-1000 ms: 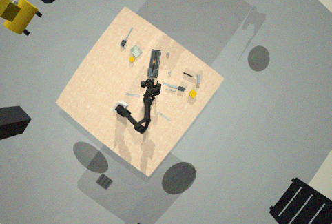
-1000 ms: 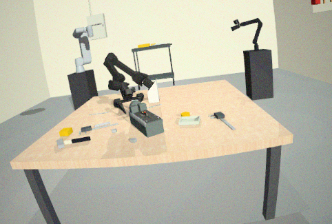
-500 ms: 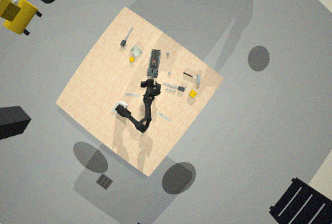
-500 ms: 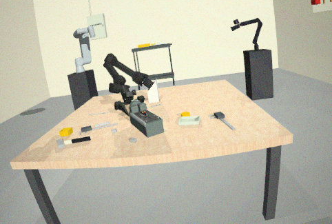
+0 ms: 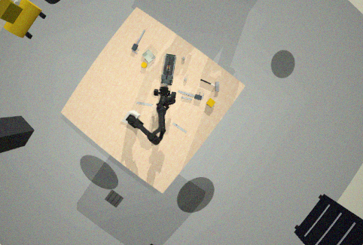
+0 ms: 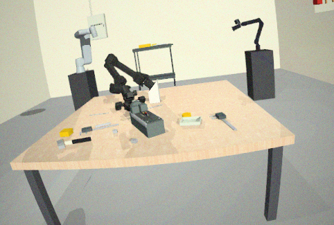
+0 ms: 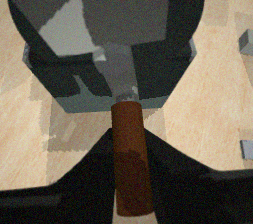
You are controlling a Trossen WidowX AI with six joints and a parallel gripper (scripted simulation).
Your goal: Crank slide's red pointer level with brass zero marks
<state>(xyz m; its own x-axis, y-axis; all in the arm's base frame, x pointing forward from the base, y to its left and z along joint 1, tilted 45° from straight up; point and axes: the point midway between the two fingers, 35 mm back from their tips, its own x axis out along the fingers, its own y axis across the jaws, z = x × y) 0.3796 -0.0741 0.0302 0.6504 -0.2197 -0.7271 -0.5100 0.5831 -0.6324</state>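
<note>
Right now my gripper tip is 3 cm below the brown crank handle, 1 cm to the left of it and 1 cm past it. Round my gripper tip: crank (4 cm above); then red pointer (15 cm ahead, 10 cm to the left, 5 cm above); then yellow disc (30 cm to the left, 3 cm below, 3 cm ahead).
</note>
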